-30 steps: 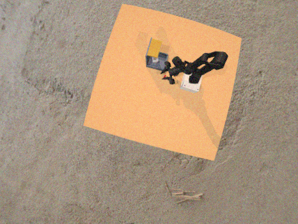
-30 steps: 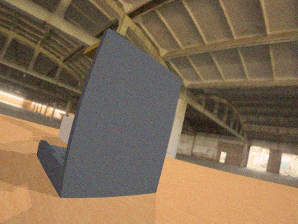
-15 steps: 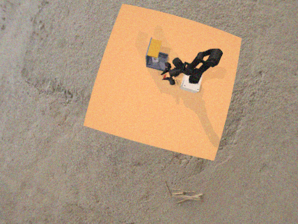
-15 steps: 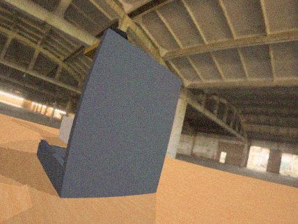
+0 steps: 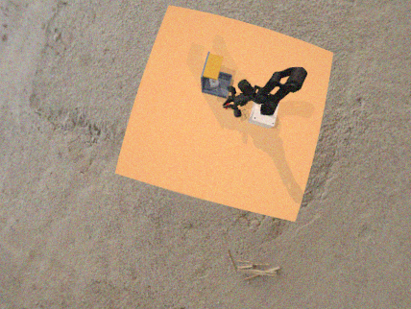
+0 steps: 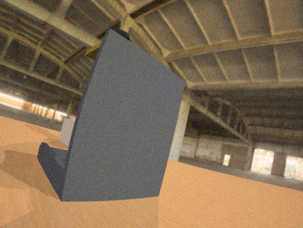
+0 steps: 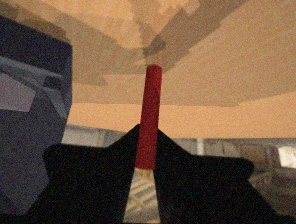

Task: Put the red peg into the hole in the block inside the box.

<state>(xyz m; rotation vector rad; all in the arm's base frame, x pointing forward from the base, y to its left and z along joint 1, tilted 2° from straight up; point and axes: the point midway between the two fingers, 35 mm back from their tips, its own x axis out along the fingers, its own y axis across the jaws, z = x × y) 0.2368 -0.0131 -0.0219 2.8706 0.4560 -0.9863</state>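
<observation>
Now: the blue wall 13 cm ahead of my gripper tip, 18 cm to the right of it and 6 cm above it. Also, from my gripper tip: red peg 3 cm behind, 1 cm to the right, 1 cm below; then yellow roof 8 cm ahead, 17 cm to the right, 15 cm above.
</observation>
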